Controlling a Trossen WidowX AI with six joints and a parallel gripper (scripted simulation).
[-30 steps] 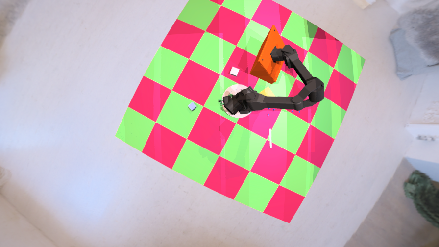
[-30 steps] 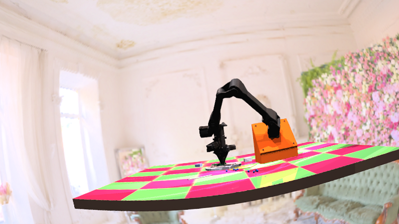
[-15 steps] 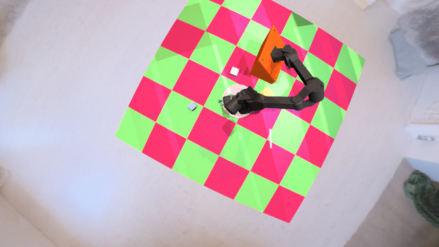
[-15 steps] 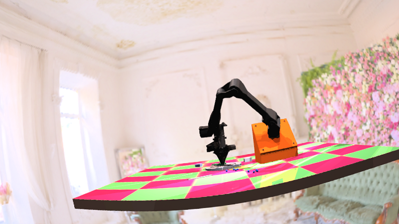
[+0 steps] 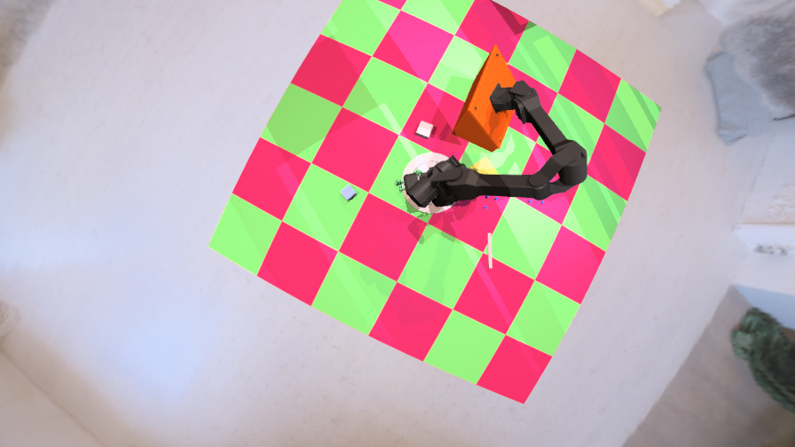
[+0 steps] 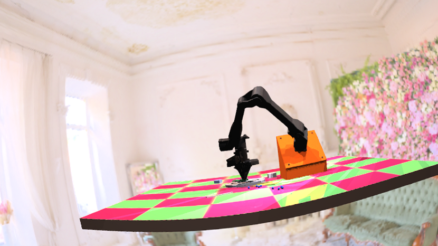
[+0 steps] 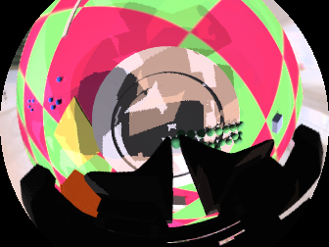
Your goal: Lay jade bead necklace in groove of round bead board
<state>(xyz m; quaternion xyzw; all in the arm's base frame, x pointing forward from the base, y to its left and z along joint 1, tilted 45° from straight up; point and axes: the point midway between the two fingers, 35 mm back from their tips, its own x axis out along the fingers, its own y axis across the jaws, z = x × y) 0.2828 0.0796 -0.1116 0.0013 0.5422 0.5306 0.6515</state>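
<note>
My gripper tip is now 1 cm above the round bead board. Round my gripper tip: pale blue cube (21 cm to the right, 17 cm ahead, 1 cm below); white cube (14 cm behind, 12 cm to the right, 1 cm below); yellow patch (12 cm to the left, 11 cm behind, 2 cm below).
</note>
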